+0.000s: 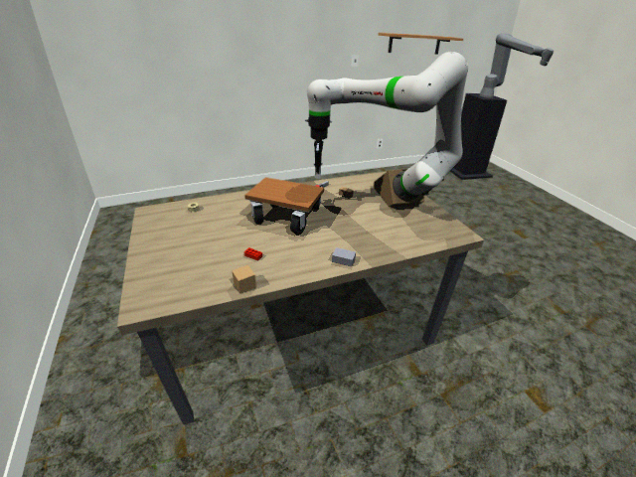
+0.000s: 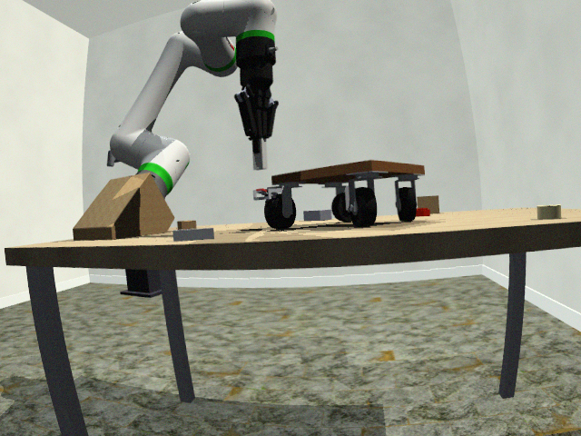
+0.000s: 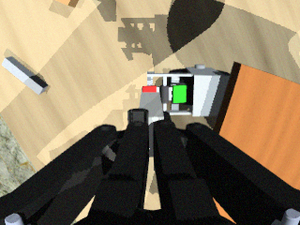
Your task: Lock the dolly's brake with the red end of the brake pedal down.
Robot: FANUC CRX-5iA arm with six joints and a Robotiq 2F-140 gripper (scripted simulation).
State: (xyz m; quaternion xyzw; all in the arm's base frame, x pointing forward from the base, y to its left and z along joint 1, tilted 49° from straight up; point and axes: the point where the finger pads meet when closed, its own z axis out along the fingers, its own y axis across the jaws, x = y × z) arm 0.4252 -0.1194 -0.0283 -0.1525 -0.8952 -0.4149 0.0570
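Now: the brake pedal 8 cm below my hand and 1 cm to the left of it. Round my hand: flat grey bar: 17 cm to the right, 16 cm below, 7 cm behind; then grey block: 47 cm to the left, 15 cm below; then small wood block: 17 cm behind, 15 cm below, 5 cm to the right.
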